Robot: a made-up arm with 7 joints.
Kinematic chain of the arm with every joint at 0, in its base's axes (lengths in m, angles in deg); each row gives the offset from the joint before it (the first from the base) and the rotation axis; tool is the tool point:
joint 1: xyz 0 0 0 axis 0 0.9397 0.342
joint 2: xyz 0 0 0 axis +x
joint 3: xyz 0 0 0 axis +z
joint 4: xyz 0.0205 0 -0.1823 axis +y
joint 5: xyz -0.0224 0 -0.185 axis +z
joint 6: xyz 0 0 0 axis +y
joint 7: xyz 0 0 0 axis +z
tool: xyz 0 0 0
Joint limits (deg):
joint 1: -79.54..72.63
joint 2: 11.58..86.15
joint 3: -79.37..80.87
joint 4: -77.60..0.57
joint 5: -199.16..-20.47
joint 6: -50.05..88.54
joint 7: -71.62..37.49
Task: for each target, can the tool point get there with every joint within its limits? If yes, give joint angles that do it. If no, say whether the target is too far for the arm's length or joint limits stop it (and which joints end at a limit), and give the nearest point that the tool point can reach.
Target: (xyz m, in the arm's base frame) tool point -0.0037 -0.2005 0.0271
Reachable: no: joint limits stop it (at a limit: joint 1, joint 2, joint 4) | nearest point 0.2283 -0.2128 -0.0258 | short by 0.238 m
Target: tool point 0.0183 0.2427 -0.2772
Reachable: yes | joints 3.82 33.03 52.04 -21.33 -61.46 55.62 -26.63
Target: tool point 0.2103 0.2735 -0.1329
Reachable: yes | joints -37.05 50.09 41.57 -15.51 -53.08 22.47 7.11
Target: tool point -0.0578 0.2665 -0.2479
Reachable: yes | joints 15.35 57.00 -65.20 -22.81 -54.93 -28.60 8.98
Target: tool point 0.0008 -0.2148 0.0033
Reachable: no: joint limits stop it (at a limit: joint 1, joint 2, joint 4) | nearest point 0.2234 -0.2144 -0.0471 | short by 0.228 m
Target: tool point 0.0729 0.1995 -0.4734
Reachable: no: too far | nearest point 0.0520 0.1422 -0.3374 | short by 0.149 m
